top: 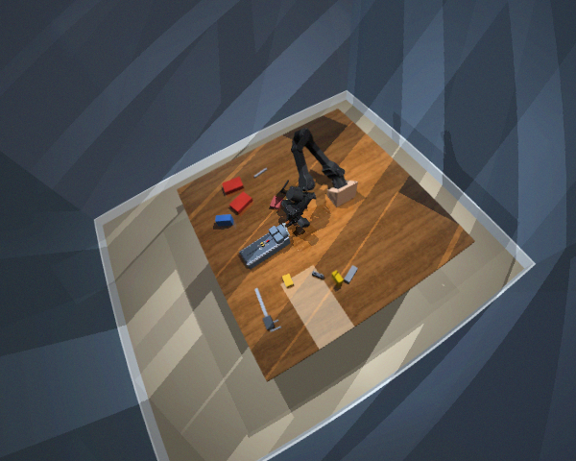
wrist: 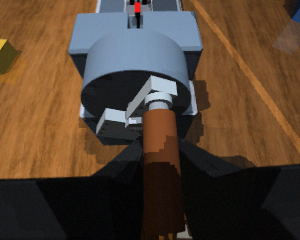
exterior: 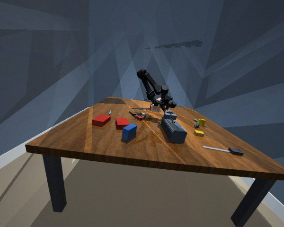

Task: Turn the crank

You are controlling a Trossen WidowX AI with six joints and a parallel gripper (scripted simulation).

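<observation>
Right now my gripper tip is 13 cm short of the red pointer, 4 cm to the right of it and 1 cm above it. From my gripper tip the other things lie so: pink block: 21 cm to the right, 8 cm below, 1 cm behind; then ochre block: 25 cm to the left, 12 cm ahead, 8 cm below; then brown crank handle: 2 cm behind, 2 cm above.
</observation>
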